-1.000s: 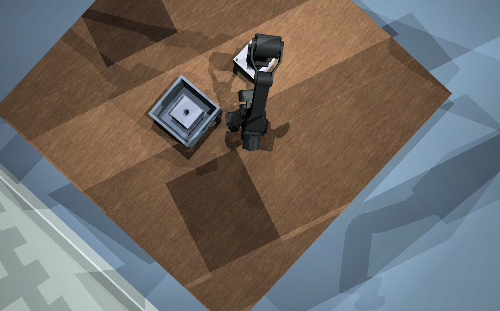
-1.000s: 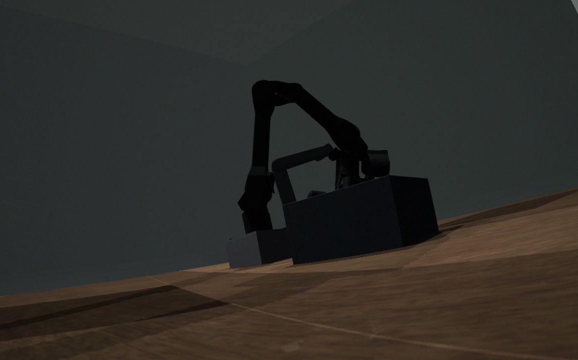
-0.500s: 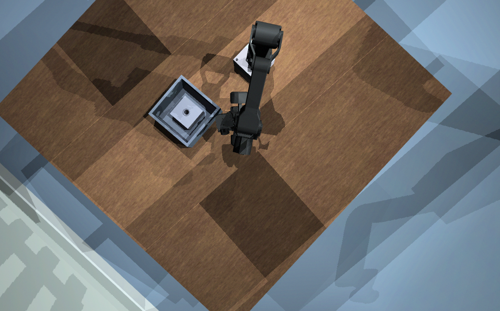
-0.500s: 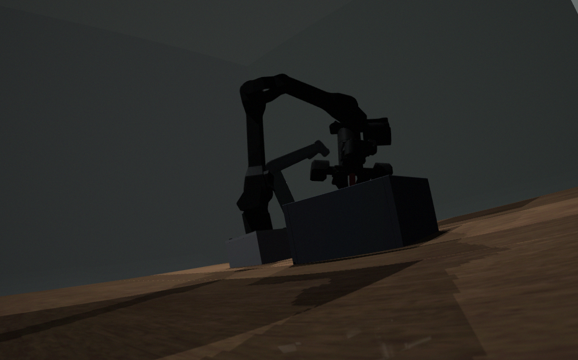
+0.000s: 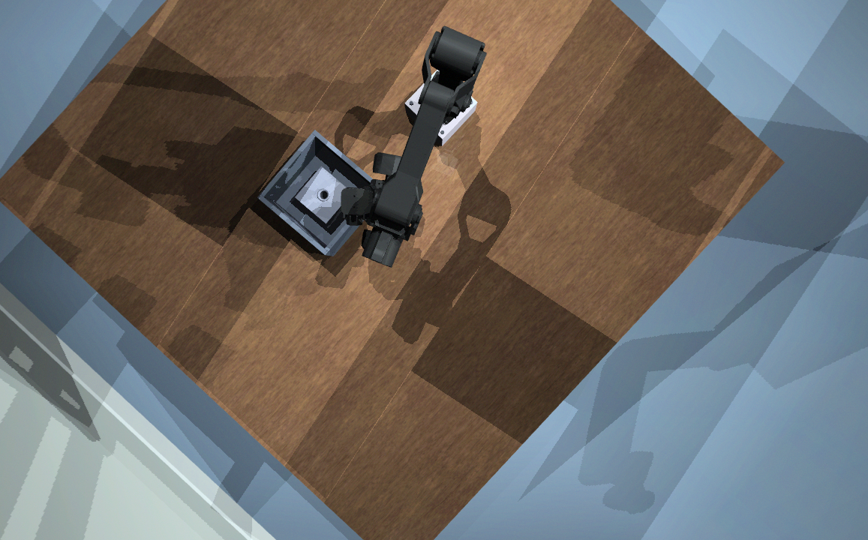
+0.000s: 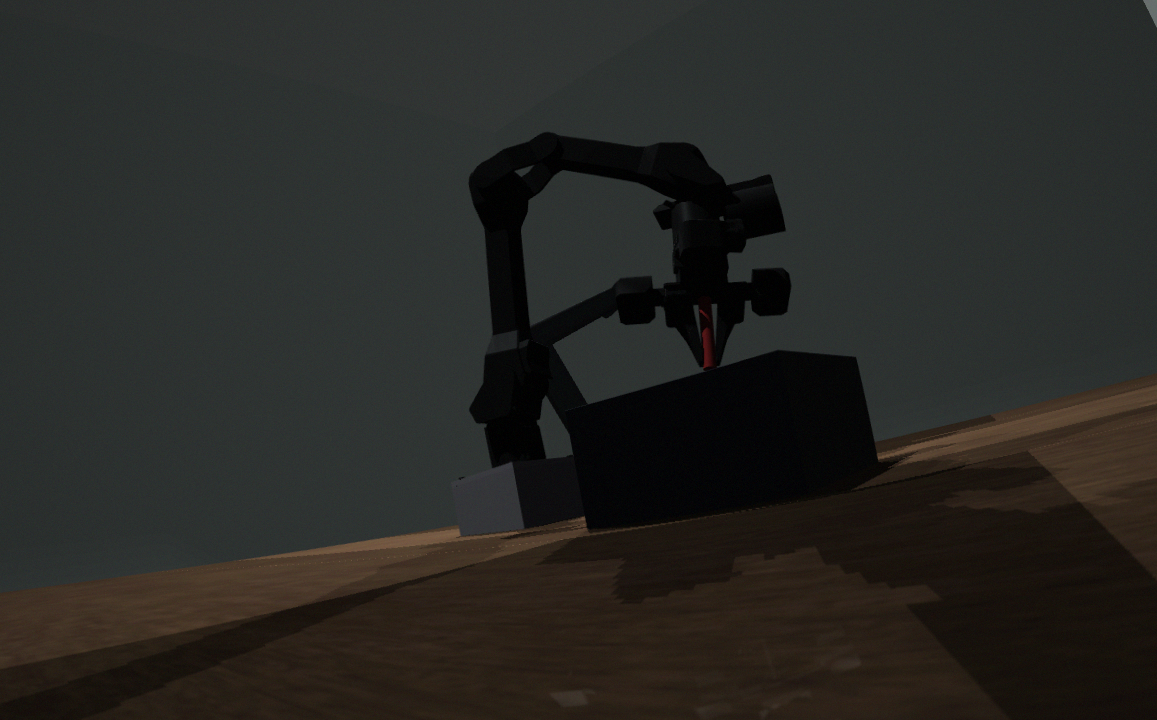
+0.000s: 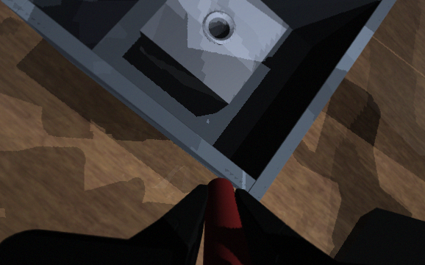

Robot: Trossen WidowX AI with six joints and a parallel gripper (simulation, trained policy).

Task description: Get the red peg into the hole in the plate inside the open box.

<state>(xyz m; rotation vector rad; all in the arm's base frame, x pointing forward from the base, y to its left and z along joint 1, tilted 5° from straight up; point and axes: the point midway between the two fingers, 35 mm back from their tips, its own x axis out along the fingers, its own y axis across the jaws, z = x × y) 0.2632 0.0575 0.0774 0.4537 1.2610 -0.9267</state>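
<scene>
My gripper tip is now 7 cm short of the plate, 10 cm to the left of it and 8 cm above it. Round my gripper tip: grey box: 7 cm ahead, 10 cm to the right, 10 cm below; then red peg: 1 cm to the left, 3 cm above.
</scene>
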